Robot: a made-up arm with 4 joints. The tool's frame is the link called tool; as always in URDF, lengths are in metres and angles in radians. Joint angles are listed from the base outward. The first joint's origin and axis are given. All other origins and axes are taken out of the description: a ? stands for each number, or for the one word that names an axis. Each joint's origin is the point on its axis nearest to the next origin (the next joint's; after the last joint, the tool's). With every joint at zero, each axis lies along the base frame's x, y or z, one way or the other. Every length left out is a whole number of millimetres.
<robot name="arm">
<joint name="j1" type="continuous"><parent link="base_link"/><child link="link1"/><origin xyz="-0.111 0 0.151" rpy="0 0 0"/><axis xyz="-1 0 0"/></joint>
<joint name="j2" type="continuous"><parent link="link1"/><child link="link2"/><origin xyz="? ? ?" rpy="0 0 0"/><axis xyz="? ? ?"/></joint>
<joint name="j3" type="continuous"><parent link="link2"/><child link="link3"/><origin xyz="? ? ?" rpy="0 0 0"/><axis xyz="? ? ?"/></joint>
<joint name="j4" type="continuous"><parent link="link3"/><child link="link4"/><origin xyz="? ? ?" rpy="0 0 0"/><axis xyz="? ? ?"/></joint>
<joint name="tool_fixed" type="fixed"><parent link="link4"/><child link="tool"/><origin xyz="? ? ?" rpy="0 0 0"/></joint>
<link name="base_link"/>
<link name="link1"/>
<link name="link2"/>
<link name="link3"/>
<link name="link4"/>
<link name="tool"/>
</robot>
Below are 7 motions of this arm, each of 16 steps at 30 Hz.
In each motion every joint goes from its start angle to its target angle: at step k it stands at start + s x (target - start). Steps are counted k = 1, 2, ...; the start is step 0. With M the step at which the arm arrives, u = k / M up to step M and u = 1 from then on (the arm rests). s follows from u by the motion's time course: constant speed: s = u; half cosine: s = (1 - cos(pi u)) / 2; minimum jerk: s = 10 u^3 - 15 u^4 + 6 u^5.
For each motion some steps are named. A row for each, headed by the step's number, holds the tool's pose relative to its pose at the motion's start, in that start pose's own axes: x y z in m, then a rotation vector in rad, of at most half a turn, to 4 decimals.
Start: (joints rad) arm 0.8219 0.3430 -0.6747 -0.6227
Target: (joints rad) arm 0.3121 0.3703 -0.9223 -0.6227
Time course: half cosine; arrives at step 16
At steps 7, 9, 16:
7: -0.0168 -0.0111 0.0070 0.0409 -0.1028 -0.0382
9: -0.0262 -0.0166 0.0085 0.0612 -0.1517 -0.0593
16: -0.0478 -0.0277 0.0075 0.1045 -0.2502 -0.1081

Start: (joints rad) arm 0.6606 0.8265 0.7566 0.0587
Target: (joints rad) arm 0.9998 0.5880 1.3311 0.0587
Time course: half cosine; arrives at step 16
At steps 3, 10, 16:
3: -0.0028 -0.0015 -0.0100 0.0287 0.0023 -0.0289
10: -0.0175 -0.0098 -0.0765 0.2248 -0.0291 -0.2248
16: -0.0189 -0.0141 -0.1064 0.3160 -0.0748 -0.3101

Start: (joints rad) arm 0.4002 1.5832 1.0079 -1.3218
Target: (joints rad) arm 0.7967 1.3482 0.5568 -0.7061
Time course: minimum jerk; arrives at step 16
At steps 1, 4, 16:
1: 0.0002 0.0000 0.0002 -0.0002 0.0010 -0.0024
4: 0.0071 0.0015 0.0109 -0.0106 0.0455 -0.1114
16: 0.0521 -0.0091 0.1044 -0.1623 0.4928 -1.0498

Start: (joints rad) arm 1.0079 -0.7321 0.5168 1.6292
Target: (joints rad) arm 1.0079 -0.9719 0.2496 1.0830
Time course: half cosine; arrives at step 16
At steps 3, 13, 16:
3: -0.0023 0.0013 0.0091 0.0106 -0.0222 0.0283
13: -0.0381 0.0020 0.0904 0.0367 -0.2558 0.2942
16: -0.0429 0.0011 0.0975 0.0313 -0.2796 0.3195

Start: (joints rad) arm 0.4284 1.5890 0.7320 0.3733
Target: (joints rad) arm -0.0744 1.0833 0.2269 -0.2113
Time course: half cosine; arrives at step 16
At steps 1, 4, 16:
1: 0.0009 0.0006 0.0015 -0.0021 -0.0082 0.0052
4: 0.0118 0.0094 0.0231 -0.0349 -0.1219 0.0758
16: -0.0016 0.0582 0.1210 -0.3117 -0.7000 0.3437

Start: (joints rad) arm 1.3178 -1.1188 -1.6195 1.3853
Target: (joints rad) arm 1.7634 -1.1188 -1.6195 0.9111
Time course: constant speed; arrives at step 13
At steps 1, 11, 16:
1: -0.0067 -0.0084 0.0057 -0.0045 -0.0144 0.0057
11: -0.0911 -0.0785 0.0549 -0.0770 -0.1457 0.0616
16: -0.1112 -0.0891 0.0627 -0.0970 -0.1684 0.0723

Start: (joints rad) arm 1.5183 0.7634 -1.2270 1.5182
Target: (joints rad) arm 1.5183 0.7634 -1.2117 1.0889
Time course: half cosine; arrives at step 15
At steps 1, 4, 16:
1: -0.0004 0.0004 -0.0001 0.0000 0.0002 0.0047
4: -0.0061 0.0051 -0.0010 0.0002 0.0025 0.0710
16: -0.0415 0.0239 -0.0054 0.0041 0.0149 0.4293

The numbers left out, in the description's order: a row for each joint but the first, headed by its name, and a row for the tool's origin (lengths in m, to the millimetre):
j2: xyz 0 -0.005 -0.005, axis 0 0 1
j3: xyz -0.069 0.217 0, axis 1 0 0
j4: xyz 0 -0.322 -0.06, axis 0 0 -1
tool: xyz 0.075 0.081 0

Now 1 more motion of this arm.
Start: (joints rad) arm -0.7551 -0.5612 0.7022 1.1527
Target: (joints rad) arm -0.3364 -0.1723 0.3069 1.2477
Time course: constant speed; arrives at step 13
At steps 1, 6, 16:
1: 0.0079 0.0022 0.0163 -0.0288 -0.0506 0.0264
6: 0.0314 0.0224 0.1013 -0.1650 -0.3147 0.1544
16: 0.0146 0.0693 0.2153 -0.3329 -0.7080 0.3264

